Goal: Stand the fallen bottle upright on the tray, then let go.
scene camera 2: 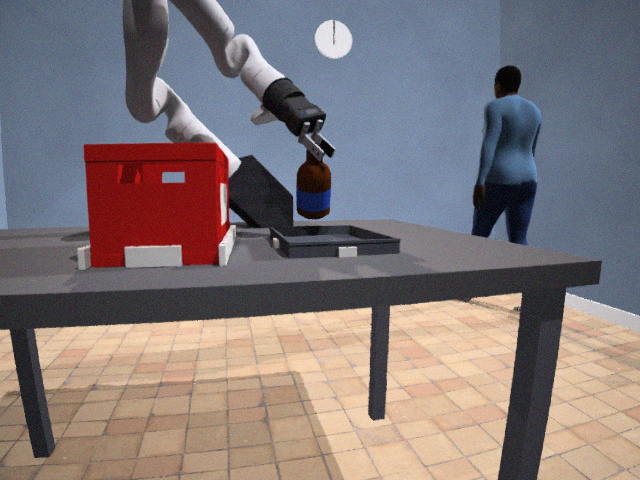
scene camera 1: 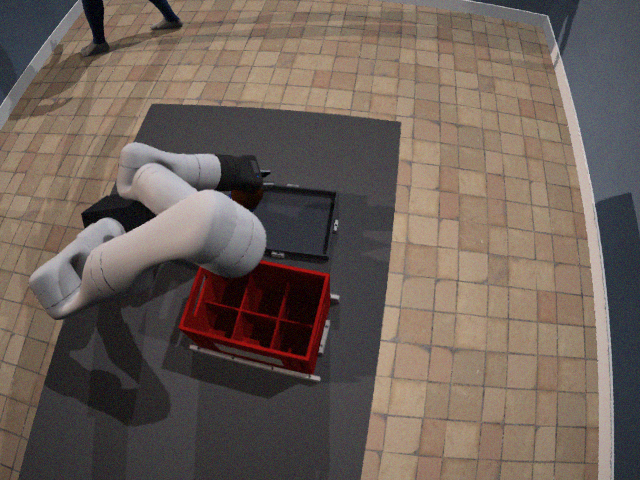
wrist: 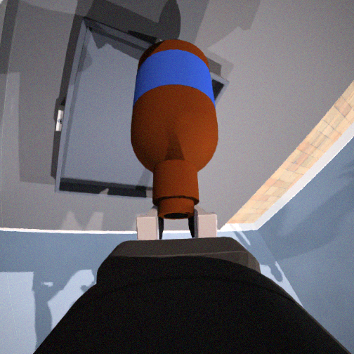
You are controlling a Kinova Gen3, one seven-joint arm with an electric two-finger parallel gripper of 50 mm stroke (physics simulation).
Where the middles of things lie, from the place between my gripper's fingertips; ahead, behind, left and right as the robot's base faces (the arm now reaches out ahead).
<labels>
The brown bottle (wrist: 174,132) lies 70 mm behind my hand and 60 mm below it. The rest, counted from my hand: dark tray (scene camera 1: 299,221): 20 mm ahead, 10 mm to the right, 160 mm below; then red crate (scene camera 2: 128,205): 20 mm behind, 290 mm to the right, 90 mm below.
</labels>
